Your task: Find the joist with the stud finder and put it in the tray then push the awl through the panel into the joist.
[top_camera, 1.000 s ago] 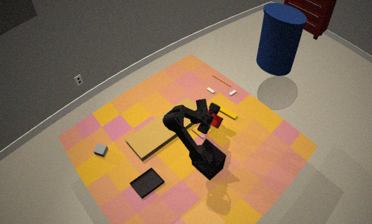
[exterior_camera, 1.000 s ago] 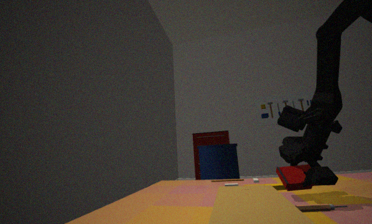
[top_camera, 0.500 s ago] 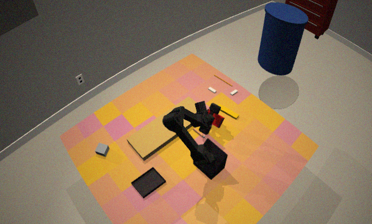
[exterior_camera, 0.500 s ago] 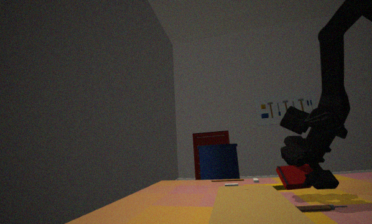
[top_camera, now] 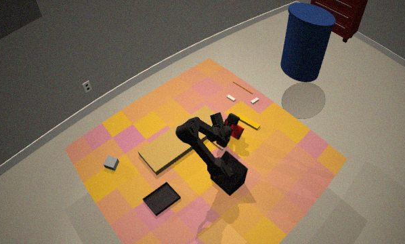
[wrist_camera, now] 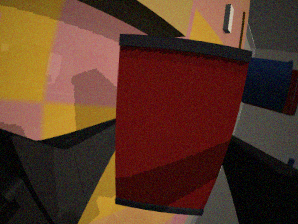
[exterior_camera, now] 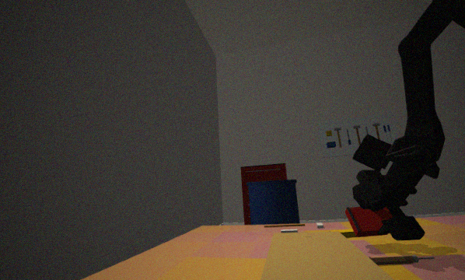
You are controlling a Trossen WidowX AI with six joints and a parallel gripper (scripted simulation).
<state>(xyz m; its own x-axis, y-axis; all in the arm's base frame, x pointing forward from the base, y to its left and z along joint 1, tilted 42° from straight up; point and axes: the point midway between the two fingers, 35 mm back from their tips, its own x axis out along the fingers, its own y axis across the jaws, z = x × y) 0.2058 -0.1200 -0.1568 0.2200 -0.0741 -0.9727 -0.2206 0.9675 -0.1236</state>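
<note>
Now: the awl 11 cm to the left of my gripper tip, 6 cm below it and 3 cm behind it. The rest, counted from my gripper tip: thin stick 33 cm to the right, 26 cm ahead, 6 cm below; then yellow bar 14 cm to the right, 6 cm below, 2 cm ahead; then red stud finder 2 cm to the right, 2 cm below, 2 cm ahead.
</note>
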